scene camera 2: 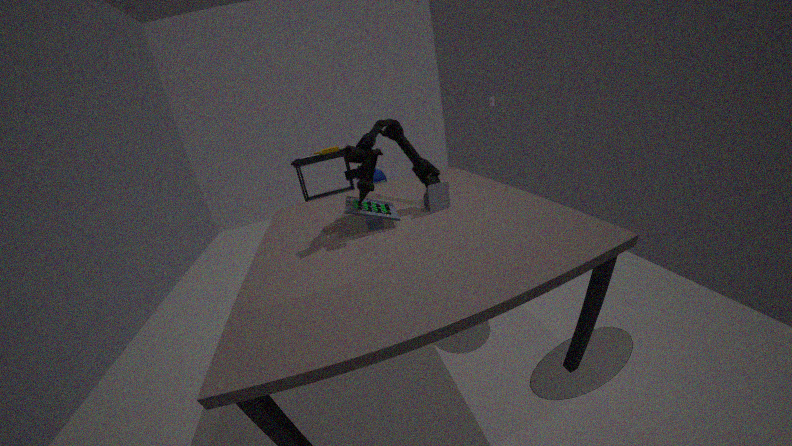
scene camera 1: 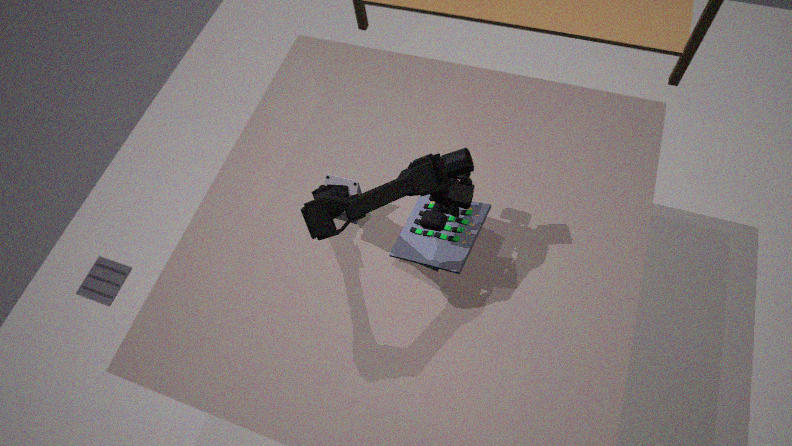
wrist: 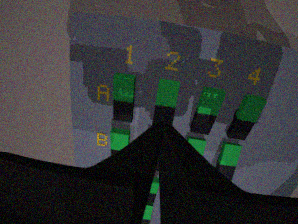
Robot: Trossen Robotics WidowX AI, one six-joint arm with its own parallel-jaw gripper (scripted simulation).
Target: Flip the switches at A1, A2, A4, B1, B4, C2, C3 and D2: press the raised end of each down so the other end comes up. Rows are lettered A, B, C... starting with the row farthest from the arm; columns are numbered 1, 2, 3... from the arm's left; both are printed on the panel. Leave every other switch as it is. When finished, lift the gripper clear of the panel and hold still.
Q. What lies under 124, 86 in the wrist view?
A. A switch.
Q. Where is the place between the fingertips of the gripper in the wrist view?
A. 162, 130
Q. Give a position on a switch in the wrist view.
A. At 248, 111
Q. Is the gripper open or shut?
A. Shut.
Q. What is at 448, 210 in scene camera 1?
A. The gripper.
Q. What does the gripper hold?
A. Nothing.
